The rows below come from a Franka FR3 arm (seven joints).
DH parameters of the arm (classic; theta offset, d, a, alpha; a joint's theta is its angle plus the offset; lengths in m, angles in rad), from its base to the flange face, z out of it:
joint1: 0 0.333 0 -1.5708
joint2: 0 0 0 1.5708
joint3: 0 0.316 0.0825 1.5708
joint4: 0 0 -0.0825 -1.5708
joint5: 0 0.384 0 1.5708
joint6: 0 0 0.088 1.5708
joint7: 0 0.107 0 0
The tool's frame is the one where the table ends.
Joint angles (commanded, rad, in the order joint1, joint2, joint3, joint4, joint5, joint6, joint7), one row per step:
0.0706 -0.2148 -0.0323 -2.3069 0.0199 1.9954 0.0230
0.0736 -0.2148 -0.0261 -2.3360 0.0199 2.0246 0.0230
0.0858 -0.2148 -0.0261 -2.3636 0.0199 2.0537 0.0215
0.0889 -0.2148 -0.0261 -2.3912 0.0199 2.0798 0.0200
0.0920 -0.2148 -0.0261 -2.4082 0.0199 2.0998 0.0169
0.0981 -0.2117 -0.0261 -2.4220 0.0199 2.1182 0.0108
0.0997 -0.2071 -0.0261 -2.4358 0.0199 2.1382 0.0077
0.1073 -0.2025 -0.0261 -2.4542 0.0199 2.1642 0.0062
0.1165 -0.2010 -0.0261 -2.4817 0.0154 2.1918 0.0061
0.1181 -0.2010 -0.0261 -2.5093 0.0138 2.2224 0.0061
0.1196 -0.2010 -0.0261 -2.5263 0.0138 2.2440 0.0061
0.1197 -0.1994 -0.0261 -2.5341 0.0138 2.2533 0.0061
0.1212 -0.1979 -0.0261 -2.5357 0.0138 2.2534 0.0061
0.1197 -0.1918 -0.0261 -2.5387 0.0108 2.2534 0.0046
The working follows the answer.
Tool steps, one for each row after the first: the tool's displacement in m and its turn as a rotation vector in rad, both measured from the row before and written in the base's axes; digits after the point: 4 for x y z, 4 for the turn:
-0.0038 0.0041 -0.0108 -0.0016 -0.0002 0.0086
-0.0039 0.0054 -0.0101 -0.0001 -0.0015 0.0132
-0.0043 0.0011 -0.0102 -0.0002 0.0015 0.0042
-0.0024 0.0012 -0.0059 0.0003 -0.0031 0.0058
-0.0017 0.0026 -0.0060 0.0004 -0.0016 0.0119
-0.0014 0.0006 -0.0065 0.0000 -0.0017 0.0043
-0.0024 0.0032 -0.0079 -0.0001 -0.0030 0.0086
-0.0053 0.0035 -0.0102 -0.0039 0.0011 0.0118
-0.0050 0.0002 -0.0092 -0.0012 -0.0031 0.0023
-0.0029 0.0004 -0.0054 0.0002 -0.0046 0.0013
-0.0014 -0.0001 -0.0032 -0.0001 0.0001 0.0000
-0.0006 0.0006 -0.0013 -0.0003 0.0030 0.0015
-0.0009 -0.0008 -0.0039 -0.0030 0.0088 0.0021

Tool pose at each row, in the base's axes (x y z in m, rotation vector in rad; rounded; the steps above come from the unrounded poses):
0.4642 0.0187 0.4246 -3.1163 -0.0114 0.1521
0.4604 0.0229 0.4138 -3.1182 -0.0246 0.1521
0.4565 0.0282 0.4037 -3.1188 -0.0452 0.1499
0.4522 0.0294 0.3935 -3.1190 -0.0517 0.1523
0.4499 0.0306 0.3876 -3.1192 -0.0609 0.1476
0.4482 0.0332 0.3816 -3.1191 -0.0794 0.1452
0.4468 0.0338 0.3752 -3.1192 -0.0862 0.1427
0.4443 0.0370 0.3672 -3.1196 -0.0997 0.1381
0.4391 0.0405 0.3570 -3.1232 -0.1180 0.1403
0.4340 0.0406 0.3478 -3.1247 -0.1216 0.1356
0.4311 0.0410 0.3424 -3.1250 -0.1236 0.1284
0.4297 0.0409 0.3392 -3.1251 -0.1236 0.1286
0.4292 0.0415 0.3379 -3.1251 -0.1260 0.1333
0.4283 0.0407 0.3340 -3.1271 -0.1291 0.1474

